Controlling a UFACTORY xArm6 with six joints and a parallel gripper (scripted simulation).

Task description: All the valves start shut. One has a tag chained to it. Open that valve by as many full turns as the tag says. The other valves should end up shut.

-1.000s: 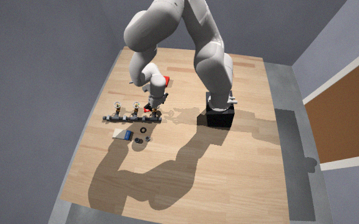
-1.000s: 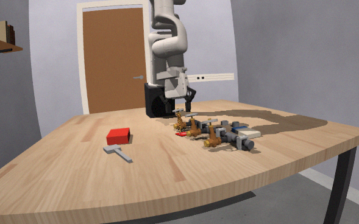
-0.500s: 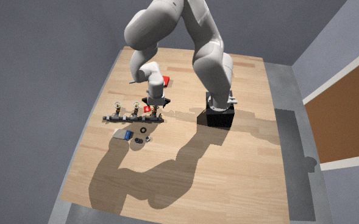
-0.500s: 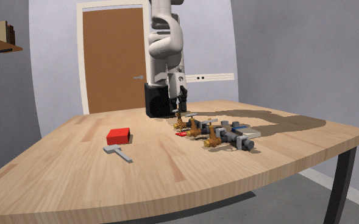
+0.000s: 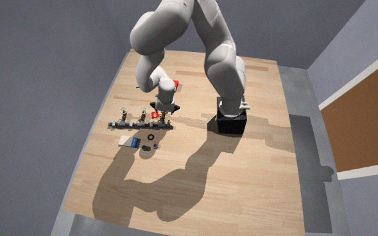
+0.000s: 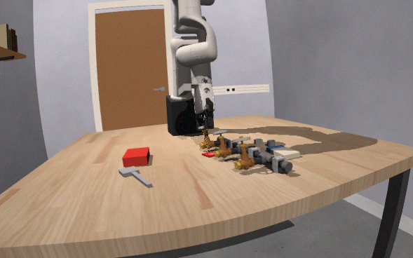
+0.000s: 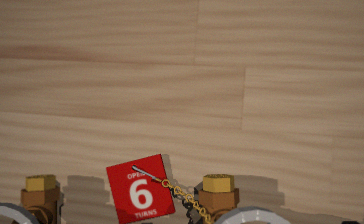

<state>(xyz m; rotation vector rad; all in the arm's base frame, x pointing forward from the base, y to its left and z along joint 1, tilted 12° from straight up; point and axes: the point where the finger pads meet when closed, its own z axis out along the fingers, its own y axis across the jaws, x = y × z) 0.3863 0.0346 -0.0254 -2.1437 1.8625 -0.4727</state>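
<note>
Now: the red tag 8 cm below my hand, 8 cm ahead of it and 1 cm to the right of it. From my hand the other things lie so: grey hammer-like tool (25 cm to the right, 21 cm ahead, 8 cm below); then grey box (21 cm to the left, 19 cm ahead, 8 cm below); then red box (25 cm to the right, 7 cm below, 5 cm ahead).
</note>
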